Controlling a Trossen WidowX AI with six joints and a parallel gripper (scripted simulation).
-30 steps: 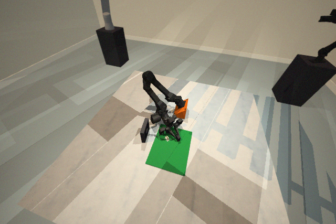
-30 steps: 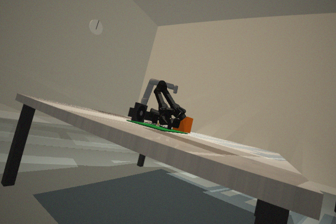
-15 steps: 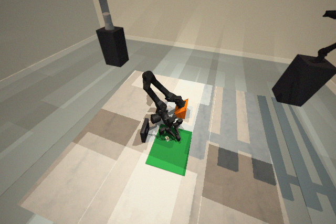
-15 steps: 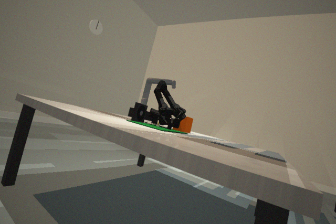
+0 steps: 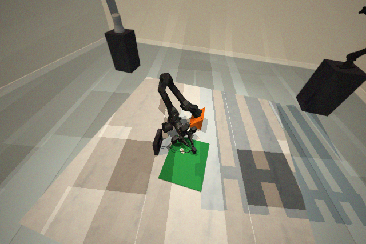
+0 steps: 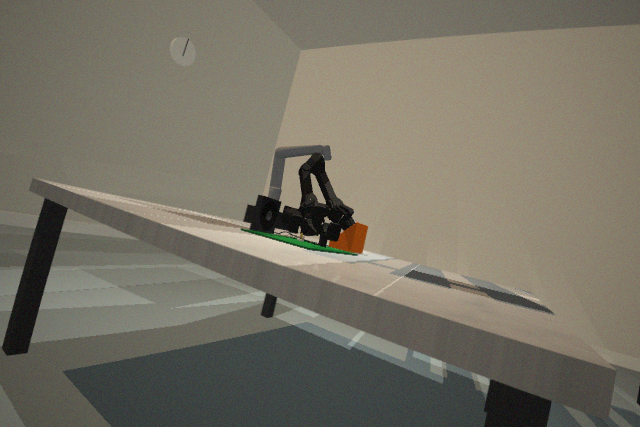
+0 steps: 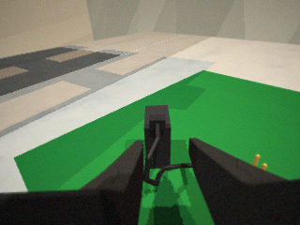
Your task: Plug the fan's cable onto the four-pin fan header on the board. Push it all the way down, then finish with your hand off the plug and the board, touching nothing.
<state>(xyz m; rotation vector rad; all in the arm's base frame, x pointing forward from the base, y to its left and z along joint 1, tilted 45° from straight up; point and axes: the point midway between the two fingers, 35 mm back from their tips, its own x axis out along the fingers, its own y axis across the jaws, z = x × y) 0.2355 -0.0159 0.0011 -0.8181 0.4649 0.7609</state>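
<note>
The black fan cable plug is 2 cm to the left of my gripper tip, 2 cm below it and 2 cm ahead of it. The rest, counted from my gripper tip: green board (8 cm ahead, 5 cm below, 1 cm to the right); black fan (19 cm to the right, 5 cm ahead, 2 cm above); four-pin header (5 cm to the right, 4 cm below, 4 cm ahead).
</note>
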